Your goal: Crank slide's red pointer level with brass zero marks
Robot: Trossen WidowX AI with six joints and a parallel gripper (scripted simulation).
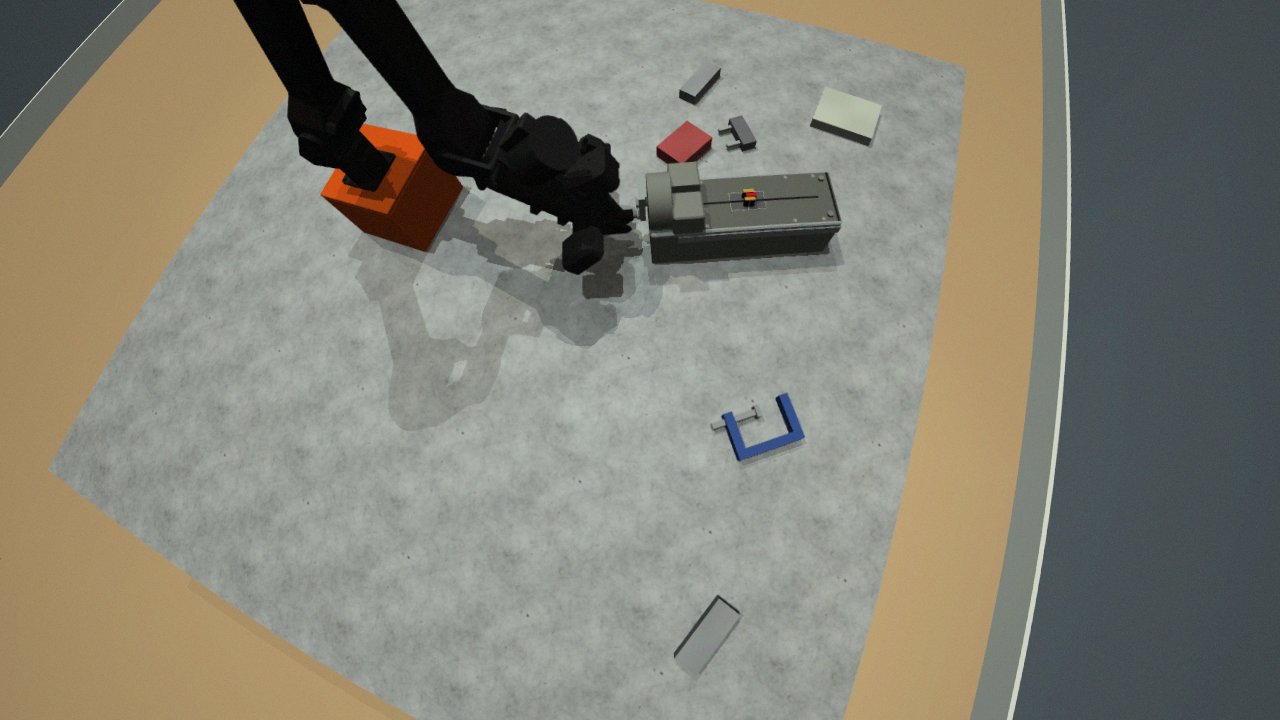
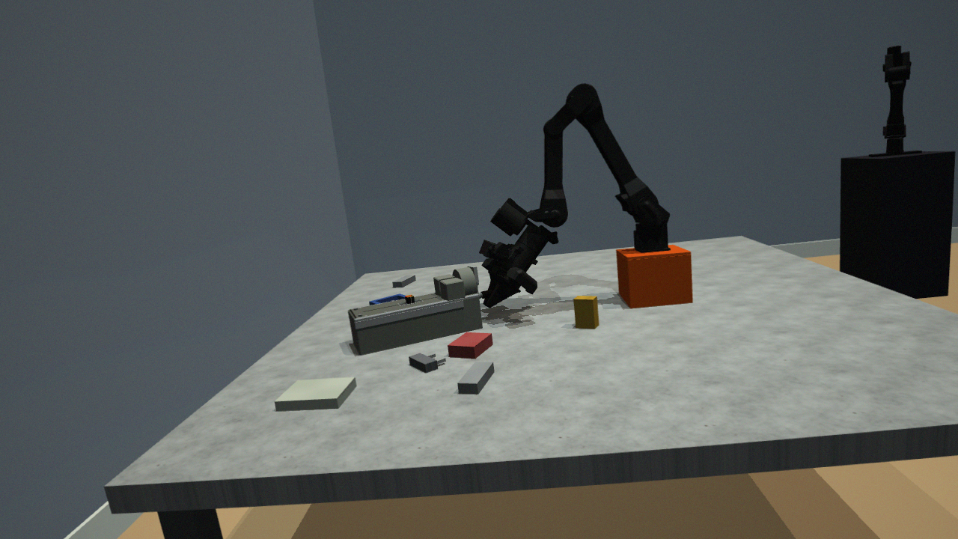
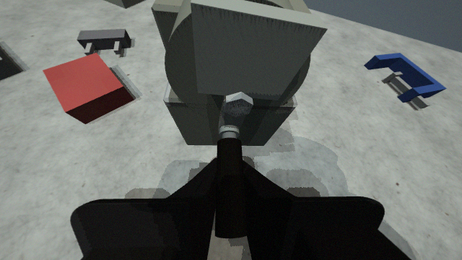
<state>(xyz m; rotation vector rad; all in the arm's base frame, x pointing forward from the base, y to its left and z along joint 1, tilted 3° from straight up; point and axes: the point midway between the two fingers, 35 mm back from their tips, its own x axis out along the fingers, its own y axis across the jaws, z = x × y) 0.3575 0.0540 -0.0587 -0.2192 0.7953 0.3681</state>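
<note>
Now: the black crank handle 30 mm above my gripper tip, 20 mm behind it and 10 mm to the right of it. Also, from my gripper tip: red pointer (150 mm ahead, 70 mm to the left, 50 mm above); then yellow block (210 mm behind, 100 mm to the left); then red block (190 mm to the left, 20 mm below, 20 mm ahead).
</note>
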